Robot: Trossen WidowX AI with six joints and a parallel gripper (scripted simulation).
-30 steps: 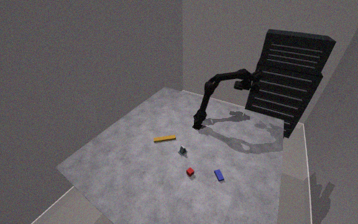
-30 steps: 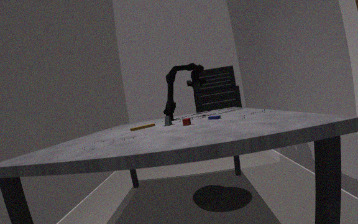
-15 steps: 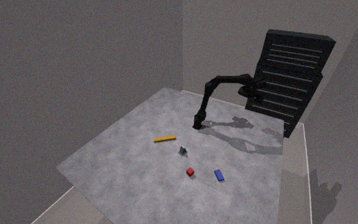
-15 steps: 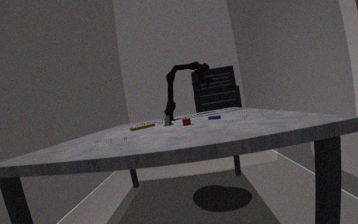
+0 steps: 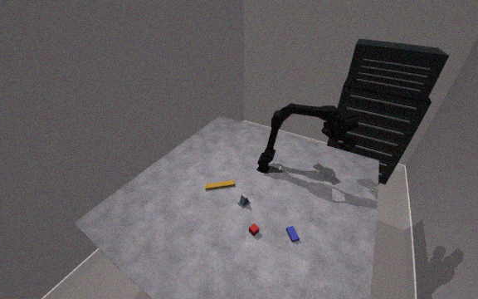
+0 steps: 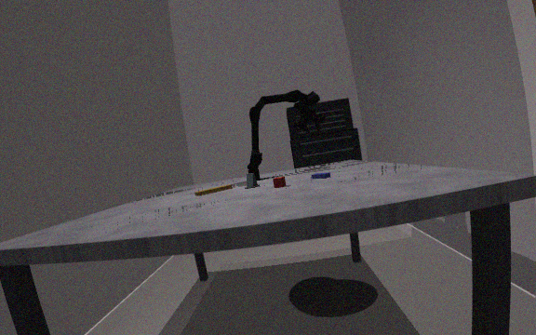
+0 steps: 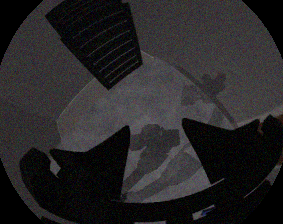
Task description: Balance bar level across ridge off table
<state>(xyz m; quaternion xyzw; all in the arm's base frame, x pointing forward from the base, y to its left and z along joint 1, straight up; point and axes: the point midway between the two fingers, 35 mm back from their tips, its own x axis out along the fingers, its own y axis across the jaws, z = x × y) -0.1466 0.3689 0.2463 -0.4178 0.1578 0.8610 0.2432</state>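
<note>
Right now my gripper tip is 53 cm to the left of the yellow bar, 42 cm short of it and 21 cm above it. Also, from my gripper tip: red cube: 58 cm ahead, 23 cm to the right, 20 cm below; blue block: 50 cm ahead, 21 cm below, 7 cm to the right.
</note>
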